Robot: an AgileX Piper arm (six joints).
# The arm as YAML. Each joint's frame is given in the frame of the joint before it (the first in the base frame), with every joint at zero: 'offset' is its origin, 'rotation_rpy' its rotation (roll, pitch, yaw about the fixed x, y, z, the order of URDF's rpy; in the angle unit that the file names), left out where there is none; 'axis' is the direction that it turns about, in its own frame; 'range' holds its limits. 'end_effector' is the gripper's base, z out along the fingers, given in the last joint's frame.
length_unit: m
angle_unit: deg
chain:
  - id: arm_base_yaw
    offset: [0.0, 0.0, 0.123]
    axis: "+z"
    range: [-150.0, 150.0]
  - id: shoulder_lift
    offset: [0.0, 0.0, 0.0]
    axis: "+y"
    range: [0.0, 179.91]
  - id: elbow
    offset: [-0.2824, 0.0, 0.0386]
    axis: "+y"
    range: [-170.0, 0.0]
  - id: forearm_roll
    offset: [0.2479, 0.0, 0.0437]
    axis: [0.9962, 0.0, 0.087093]
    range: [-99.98, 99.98]
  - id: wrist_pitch
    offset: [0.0, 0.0, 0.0]
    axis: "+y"
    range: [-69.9, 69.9]
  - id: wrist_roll
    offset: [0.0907, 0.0, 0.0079]
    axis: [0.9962, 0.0, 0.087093]
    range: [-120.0, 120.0]
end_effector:
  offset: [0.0, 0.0, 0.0]
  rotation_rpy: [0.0, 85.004, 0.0]
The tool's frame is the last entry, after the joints.
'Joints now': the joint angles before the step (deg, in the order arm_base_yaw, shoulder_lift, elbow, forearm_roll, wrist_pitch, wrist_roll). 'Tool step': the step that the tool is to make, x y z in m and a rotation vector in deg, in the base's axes. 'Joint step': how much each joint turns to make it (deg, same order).
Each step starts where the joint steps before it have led.
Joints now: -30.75, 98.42, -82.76, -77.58, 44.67, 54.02
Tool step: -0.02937, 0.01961, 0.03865, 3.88, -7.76, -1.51
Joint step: 0.00, -7.61, 0.00, 9.98, 1.47, -3.63
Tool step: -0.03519, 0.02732, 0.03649, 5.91, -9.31, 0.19
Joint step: 0.00, -8.66, 0.00, 12.81, 1.79, -4.36
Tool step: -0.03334, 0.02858, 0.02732, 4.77, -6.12, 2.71
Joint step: 0.00, -7.82, 0.00, 11.70, 2.17, -6.27
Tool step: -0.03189, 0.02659, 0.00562, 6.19, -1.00, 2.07
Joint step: 0.01, -6.88, 2.10, 9.76, 5.32, -5.89
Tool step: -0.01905, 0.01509, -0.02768, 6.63, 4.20, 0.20
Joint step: -0.01, -4.72, 7.24, 4.47, 4.27, -1.89
